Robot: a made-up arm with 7 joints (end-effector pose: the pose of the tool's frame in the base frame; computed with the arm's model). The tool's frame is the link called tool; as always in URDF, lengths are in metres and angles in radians.
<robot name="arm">
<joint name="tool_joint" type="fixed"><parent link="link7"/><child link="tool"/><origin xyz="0 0 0" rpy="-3.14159 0 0"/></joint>
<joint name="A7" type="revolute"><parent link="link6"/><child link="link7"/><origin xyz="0.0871 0 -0.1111"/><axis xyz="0 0.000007 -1"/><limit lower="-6.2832" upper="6.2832" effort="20" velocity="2.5"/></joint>
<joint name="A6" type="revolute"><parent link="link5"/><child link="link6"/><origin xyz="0 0 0"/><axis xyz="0 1 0.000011"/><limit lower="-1.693" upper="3.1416" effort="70" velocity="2.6"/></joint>
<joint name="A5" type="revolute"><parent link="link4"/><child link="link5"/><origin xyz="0.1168 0 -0.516"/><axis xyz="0 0.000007 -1"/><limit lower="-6.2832" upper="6.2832" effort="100" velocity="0.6"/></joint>
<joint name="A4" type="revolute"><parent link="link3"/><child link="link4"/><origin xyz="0.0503 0 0"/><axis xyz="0 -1 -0.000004"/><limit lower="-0.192" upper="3.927" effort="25" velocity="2.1"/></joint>
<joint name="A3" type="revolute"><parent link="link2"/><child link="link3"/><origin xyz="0 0 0.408"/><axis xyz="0 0 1"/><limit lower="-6.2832" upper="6.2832" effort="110" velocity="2.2"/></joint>
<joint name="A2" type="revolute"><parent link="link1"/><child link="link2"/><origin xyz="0 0 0"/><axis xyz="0 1 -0.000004"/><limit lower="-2.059" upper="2.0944" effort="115" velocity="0.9"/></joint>
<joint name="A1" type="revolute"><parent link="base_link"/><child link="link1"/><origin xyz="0 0 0.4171"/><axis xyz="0 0 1"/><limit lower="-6.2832" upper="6.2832" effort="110" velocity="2.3"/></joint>
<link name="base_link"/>
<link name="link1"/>
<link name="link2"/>
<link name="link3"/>
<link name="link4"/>
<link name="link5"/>
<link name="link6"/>
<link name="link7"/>
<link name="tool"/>
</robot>
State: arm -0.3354 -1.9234 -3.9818 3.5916 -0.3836 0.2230 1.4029
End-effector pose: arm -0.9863 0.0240 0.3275 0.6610 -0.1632 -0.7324 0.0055
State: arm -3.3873 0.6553 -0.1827 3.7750 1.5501 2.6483 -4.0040
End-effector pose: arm -0.2458 -0.1282 1.1542 0.0335 0.5231 0.8308 -0.1870
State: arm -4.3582 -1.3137 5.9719 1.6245 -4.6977 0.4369 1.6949
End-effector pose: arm 0.3586 -0.2669 1.1912 0.5114 -0.1177 0.0132 0.8511
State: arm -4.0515 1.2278 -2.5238 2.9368 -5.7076 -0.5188 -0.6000
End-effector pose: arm -0.6568 0.6977 0.7534 0.0346 -0.5280 0.2809 0.8007
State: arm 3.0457 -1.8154 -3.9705 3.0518 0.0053 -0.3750 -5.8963
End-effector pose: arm 1.0113 0.0020 0.2601 0.1013 0.6992 0.1854 0.6830
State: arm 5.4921 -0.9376 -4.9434 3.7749 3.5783 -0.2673 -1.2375
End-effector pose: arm -0.7613 0.3478 0.8439 0.8316 -0.1961 -0.5180 -0.0408
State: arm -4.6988 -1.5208 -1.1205 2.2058 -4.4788 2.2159 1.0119
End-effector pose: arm 0.2929 -0.8167 0.7472 0.8372 -0.2008 -0.4944 0.1199
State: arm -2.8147 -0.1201 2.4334 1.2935 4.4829 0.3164 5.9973
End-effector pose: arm 0.7040 -0.2066 0.6793 0.6097 0.5661 0.5528 0.0480
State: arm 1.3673 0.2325 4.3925 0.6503 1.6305 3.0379 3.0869
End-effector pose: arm 0.4017 -0.0793 0.5728 0.4304 0.0649 -0.3765 -0.8178
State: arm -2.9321 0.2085 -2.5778 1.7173 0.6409 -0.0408 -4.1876
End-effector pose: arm 0.3446 0.3752 1.2073 0.8142 -0.3437 0.4553 0.1081
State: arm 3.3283 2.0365 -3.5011 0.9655 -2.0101 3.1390 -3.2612
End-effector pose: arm -0.4048 -0.3205 0.6497 0.1665 -0.6785 -0.7152 -0.0179
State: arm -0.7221 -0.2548 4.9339 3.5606 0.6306 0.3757 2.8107
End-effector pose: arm -0.0281 0.4742 1.3036 0.6047 -0.0689 -0.0461 -0.7921
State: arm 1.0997 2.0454 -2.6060 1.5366 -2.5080 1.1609 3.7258
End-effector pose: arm 0.6392 0.5477 0.7130 0.1958 -0.0256 0.6163 0.7624
